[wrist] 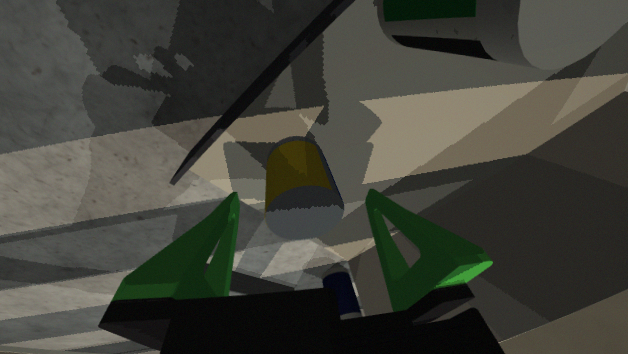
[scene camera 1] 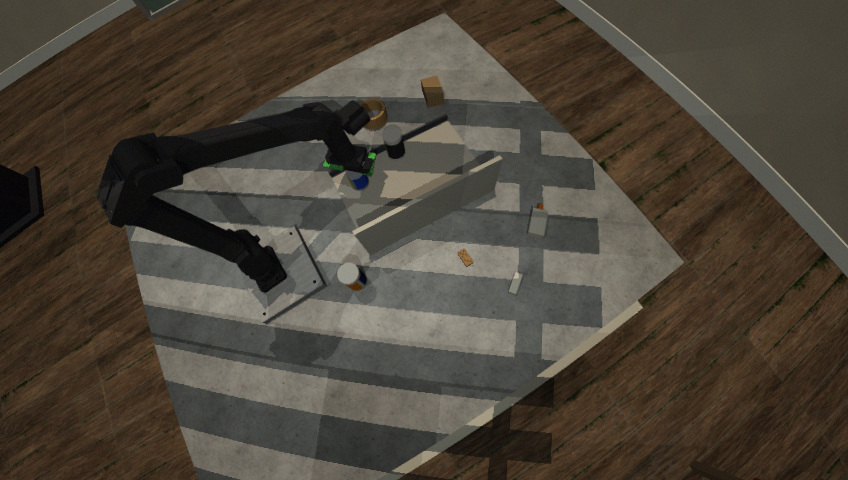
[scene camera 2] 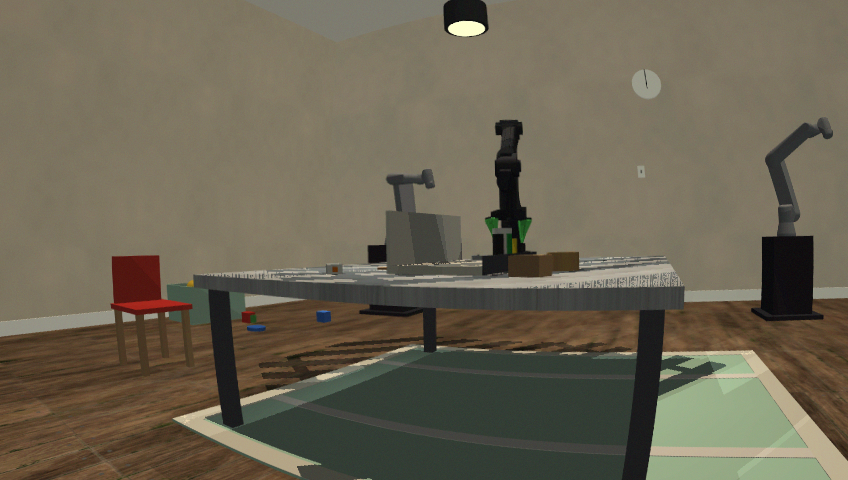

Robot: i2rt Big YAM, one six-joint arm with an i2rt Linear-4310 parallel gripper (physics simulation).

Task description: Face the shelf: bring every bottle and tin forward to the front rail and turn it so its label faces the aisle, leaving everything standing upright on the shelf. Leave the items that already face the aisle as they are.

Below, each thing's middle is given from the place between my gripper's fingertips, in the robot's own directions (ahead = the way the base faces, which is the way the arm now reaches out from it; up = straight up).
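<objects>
With the shelf (scene camera 1: 438, 175), my gripper is 90 mm to the left of it and 120 mm short of it. Counting from my hand, the cream shelf board (scene camera 1: 437, 155) is 90 mm to the right, 120 mm ahead and 70 mm below, and there's a grey shelf back panel (scene camera 2: 411, 238) that's 230 mm to the right and 110 mm ahead. The black rail (wrist: 321, 22) is 60 mm below my hand, 50 mm to the left of it and 140 mm ahead of it.
</objects>
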